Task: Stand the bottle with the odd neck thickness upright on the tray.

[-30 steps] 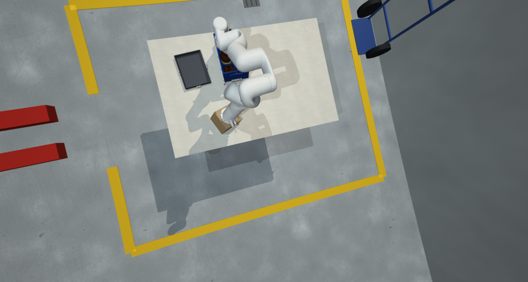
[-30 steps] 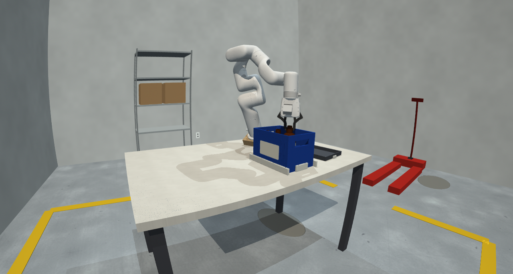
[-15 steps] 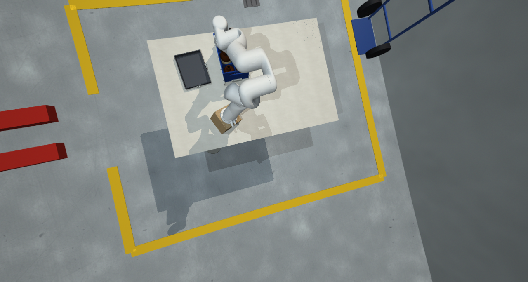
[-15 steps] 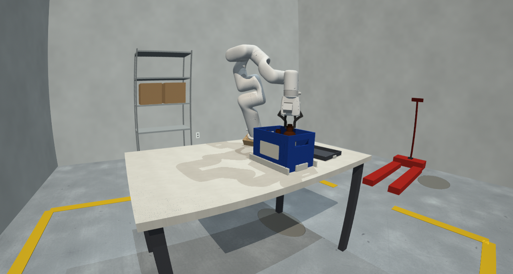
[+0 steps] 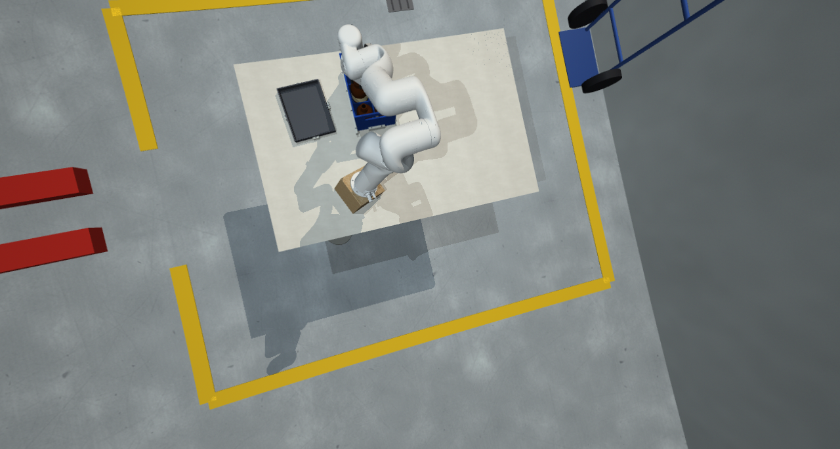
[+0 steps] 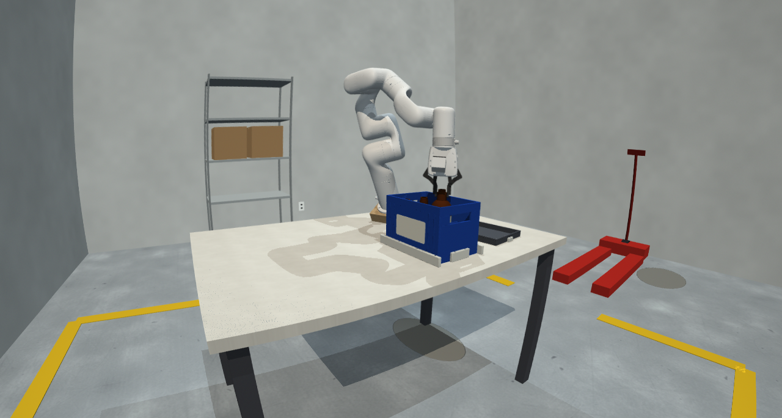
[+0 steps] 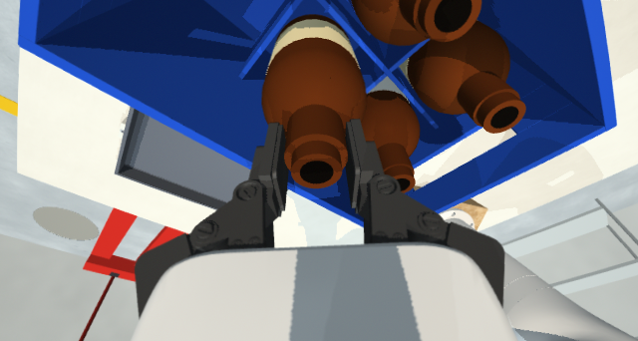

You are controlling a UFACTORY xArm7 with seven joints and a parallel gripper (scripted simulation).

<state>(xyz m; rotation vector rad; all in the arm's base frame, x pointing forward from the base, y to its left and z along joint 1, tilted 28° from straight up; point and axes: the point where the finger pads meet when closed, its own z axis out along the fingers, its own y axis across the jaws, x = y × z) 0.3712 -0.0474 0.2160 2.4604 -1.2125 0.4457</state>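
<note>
The blue crate is 10 mm behind my hand, 40 mm to the right of it and 110 mm below it. Round my hand: dark grey tray (30 mm ahead, 250 mm to the left, 180 mm below).
</note>
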